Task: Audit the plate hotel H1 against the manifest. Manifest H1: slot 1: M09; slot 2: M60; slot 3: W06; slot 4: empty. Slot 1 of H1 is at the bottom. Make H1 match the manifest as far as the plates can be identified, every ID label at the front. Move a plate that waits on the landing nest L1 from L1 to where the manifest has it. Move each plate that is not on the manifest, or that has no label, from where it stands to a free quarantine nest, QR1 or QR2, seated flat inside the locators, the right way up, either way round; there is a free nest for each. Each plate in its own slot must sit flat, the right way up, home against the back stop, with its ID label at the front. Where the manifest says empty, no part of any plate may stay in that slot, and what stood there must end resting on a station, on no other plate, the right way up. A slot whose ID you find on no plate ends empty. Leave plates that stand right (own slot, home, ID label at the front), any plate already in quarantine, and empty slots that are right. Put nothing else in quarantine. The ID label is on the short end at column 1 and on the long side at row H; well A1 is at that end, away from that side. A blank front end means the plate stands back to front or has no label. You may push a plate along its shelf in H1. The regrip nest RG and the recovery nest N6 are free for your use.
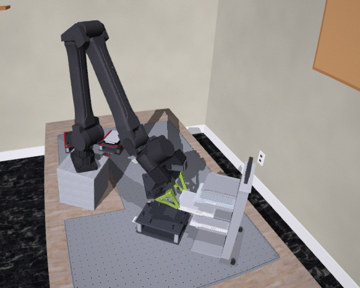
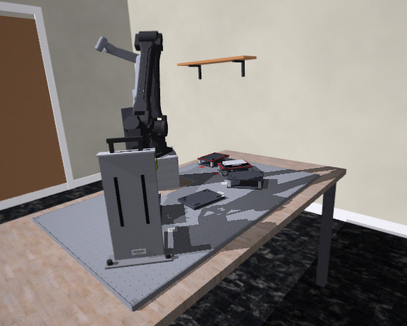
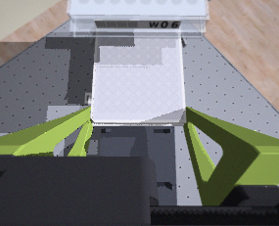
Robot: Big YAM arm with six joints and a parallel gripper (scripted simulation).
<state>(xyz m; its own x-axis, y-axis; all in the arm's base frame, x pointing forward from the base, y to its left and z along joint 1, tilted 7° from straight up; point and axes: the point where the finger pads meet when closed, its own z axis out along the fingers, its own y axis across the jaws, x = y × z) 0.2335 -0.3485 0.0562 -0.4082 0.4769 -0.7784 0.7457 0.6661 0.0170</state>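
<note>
My hand is 80 mm to the left of the clear plate, 80 mm short of it and 50 mm below it. Also, from my hand: hotel back panel (140 mm to the right, 130 mm ahead, 10 mm below); then h1 tag (170 mm below, 110 mm ahead, 20 mm to the left).
</note>
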